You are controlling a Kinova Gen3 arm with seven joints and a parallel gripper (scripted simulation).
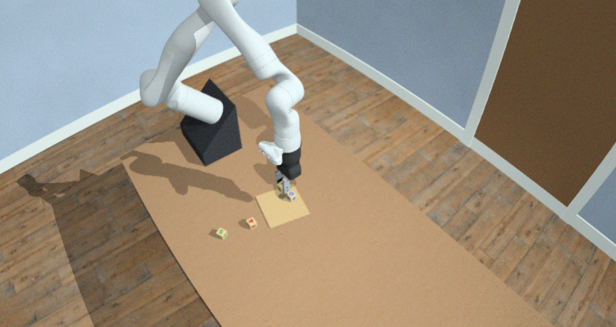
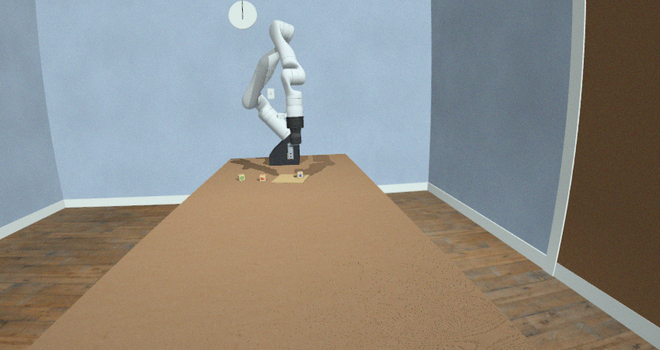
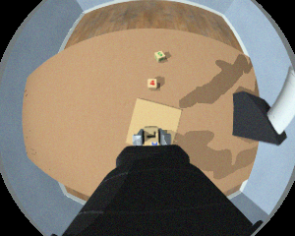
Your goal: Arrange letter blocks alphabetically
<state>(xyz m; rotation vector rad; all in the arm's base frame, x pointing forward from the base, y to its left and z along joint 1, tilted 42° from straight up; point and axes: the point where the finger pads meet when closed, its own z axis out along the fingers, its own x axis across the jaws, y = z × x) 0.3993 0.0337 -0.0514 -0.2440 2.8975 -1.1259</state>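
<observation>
Right now the tan mat is 110 mm below my hand and 10 mm behind it.
</observation>
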